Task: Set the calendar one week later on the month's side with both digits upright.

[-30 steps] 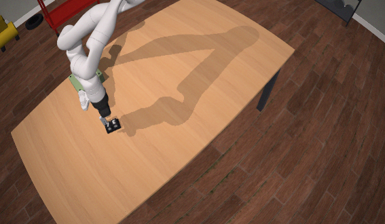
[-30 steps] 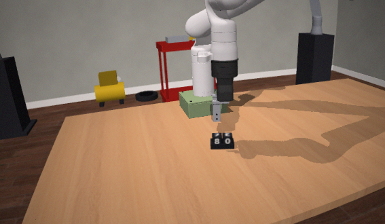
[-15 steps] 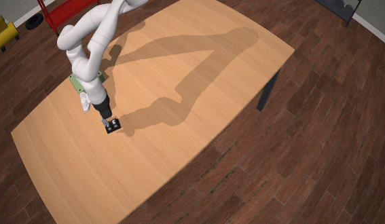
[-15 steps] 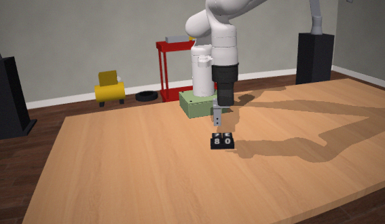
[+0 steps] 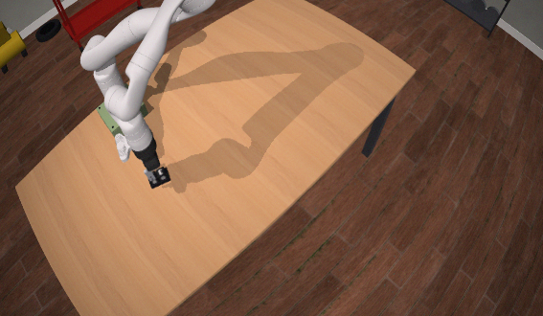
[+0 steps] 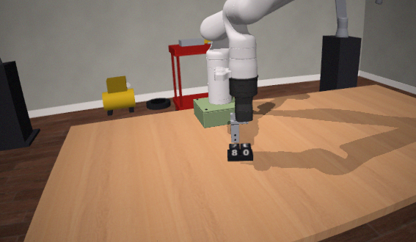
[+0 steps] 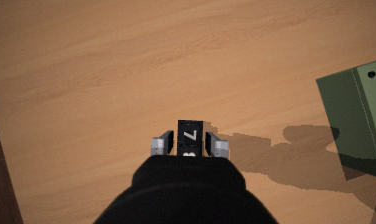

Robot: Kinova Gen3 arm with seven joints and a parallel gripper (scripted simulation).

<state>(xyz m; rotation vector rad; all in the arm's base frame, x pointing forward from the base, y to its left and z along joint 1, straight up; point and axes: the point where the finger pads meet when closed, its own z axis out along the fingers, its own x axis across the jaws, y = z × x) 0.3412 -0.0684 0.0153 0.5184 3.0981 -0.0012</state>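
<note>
Right now the black calendar tray is 7 cm below my hand and 1 cm to the left of it.
</note>
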